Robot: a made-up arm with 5 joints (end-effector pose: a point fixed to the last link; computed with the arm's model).
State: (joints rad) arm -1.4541 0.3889 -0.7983 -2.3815 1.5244
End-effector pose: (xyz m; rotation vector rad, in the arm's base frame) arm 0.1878 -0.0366 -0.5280 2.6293 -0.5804 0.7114
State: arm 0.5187 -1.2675 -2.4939 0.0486 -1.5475
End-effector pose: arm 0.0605 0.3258 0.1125 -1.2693 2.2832 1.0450
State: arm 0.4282 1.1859 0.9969 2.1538 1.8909
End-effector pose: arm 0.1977 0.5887 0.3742 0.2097 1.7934 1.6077
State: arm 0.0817 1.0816 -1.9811 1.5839 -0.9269
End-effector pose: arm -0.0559 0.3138 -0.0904 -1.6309 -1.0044 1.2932
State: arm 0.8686 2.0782 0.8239 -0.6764 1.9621
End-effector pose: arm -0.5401 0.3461 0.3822 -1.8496 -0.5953 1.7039
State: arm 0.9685 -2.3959 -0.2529 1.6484 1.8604
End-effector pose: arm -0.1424 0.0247 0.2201 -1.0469 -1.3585 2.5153
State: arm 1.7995 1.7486 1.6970 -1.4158 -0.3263
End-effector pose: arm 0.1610 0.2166 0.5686 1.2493 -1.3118 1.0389
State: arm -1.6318 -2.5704 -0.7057 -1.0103 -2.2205
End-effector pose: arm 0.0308 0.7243 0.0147 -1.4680 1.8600 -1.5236
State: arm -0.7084 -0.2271 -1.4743 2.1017 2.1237
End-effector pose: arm 0.1763 0.5835 -0.2822 -1.8422 -0.2734 -1.0497
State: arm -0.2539 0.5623 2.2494 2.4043 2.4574
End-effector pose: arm 0.0952 0.2842 0.5459 -0.4384 0.8188 2.9012
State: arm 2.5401 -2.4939 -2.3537 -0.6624 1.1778
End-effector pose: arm -0.1846 0.5563 -0.2516 -2.7302 -0.6676 1.0361
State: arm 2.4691 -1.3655 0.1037 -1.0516 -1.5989
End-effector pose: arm -0.1766 0.3504 -0.0805 0.3354 0.8990 -0.0549
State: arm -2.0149 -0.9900 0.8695 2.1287 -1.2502
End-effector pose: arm -0.1597 0.2626 -0.1400 -0.3303 -0.0834 2.3950
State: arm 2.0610 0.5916 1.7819 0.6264 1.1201
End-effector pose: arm -0.2369 0.3938 0.0943 -0.9121 -1.3990 0.4359
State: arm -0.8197 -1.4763 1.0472 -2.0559 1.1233
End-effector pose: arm 0.0966 0.2953 0.6437 -0.1532 0.0626 -1.1534
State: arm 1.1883 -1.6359 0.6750 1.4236 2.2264
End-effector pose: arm -0.1184 0.2852 0.4395 1.3020 0.0169 -2.0941
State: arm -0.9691 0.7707 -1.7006 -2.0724 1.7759
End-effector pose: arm -0.0211 -0.1563 -0.4888 1.9123 -1.3408 0.8334
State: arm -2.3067 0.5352 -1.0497 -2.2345 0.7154
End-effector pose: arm 0.5187 0.0243 -0.2286 -2.5401 1.0080 -0.9470
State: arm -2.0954 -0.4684 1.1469 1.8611 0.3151
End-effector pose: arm -0.2440 0.5356 -0.1669 -1.4223 0.0097 1.4330
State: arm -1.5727 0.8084 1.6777 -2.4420 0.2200
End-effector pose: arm -0.3498 -0.1285 -0.1571 0.4870 1.1199 -2.2412
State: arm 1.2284 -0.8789 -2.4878 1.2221 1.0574
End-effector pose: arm -0.1662 0.5091 0.3262 -0.2827 -0.4981 0.5999
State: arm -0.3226 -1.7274 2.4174 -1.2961 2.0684
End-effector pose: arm 0.4930 0.4391 0.2312 -1.1662 0.8494 -2.3757
